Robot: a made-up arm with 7 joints.
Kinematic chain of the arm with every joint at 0, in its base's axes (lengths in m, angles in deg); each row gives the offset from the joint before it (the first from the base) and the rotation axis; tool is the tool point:
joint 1: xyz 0 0 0 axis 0 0.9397 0.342
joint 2: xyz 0 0 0 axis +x
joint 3: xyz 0 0 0 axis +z
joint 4: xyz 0.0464 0 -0.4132 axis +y
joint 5: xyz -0.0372 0 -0.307 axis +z
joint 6: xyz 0 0 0 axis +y
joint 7: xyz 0 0 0 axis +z
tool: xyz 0 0 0
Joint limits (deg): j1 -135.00..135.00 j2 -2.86..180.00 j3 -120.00..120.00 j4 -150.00..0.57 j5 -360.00..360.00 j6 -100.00..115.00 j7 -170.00..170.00
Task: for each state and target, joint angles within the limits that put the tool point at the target. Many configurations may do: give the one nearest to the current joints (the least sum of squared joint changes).
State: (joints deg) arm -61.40 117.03 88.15 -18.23 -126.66 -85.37 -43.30
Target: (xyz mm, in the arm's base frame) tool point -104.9 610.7 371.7
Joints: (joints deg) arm -46.45 113.63 77.03 -22.87 -126.66 -85.37 -43.30
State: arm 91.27 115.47 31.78 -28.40 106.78 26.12 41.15
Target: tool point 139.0 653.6 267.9
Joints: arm 76.23 121.07 32.20 0.46 106.78 26.12 41.15
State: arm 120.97 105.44 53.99 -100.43 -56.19 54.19 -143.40
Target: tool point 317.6 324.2 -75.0
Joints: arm 102.46 115.56 71.29 -116.10 -56.19 54.19 -143.40
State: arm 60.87 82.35 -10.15 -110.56 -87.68 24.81 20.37
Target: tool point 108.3 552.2 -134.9
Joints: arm 63.90 90.30 19.95 -88.37 -87.68 24.81 20.37
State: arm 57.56 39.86 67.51 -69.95 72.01 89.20 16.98
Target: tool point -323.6 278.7 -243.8
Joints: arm 67.56 1.98 59.60 -109.27 72.01 89.20 16.98
